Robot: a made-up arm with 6 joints.
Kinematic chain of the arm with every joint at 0, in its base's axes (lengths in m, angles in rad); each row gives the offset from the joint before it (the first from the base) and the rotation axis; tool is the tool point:
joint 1: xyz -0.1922 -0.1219 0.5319 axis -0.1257 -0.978 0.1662
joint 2: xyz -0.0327 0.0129 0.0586 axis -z
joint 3: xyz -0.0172 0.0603 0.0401 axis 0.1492 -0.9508 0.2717
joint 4: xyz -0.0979 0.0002 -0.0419 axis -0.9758 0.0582 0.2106
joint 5: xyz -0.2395 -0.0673 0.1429 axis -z
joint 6: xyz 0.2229 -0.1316 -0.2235 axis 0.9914 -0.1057 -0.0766
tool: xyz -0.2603 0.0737 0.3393
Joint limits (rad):
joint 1: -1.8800..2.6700
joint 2: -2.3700..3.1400
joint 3: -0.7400..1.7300
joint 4: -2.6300..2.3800
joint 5: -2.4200..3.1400
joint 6: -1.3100..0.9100
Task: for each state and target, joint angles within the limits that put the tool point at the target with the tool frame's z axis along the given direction. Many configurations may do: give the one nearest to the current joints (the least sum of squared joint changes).
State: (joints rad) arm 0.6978 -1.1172 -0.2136 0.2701 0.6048 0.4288
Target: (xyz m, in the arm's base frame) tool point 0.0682 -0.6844 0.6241 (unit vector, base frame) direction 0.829 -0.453 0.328
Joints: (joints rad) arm 0.1588 -1.6290 -0.0206 -0.5673 0.4234 0.9100
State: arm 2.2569 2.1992 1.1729 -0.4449 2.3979 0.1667
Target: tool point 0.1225 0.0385 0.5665 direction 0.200 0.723 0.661
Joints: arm 1.3996 2.9621 1.6760 0.0838 1.7331 0.0465
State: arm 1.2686 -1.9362 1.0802 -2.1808 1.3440 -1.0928
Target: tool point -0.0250 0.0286 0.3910 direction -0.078 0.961 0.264
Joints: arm 1.1898 -1.6387 1.6212 -2.1040 1.6140 -0.4863
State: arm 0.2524 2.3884 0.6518 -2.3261 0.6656 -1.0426
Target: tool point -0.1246 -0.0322 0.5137 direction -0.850 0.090 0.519
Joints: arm -0.0158 2.4805 0.9820 -2.1991 1.0113 -1.2189
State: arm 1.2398 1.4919 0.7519 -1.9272 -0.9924 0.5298
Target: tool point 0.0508 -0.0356 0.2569 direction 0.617 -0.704 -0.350
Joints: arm 1.0209 0.8932 0.5192 -2.0855 -0.8589 0.5761
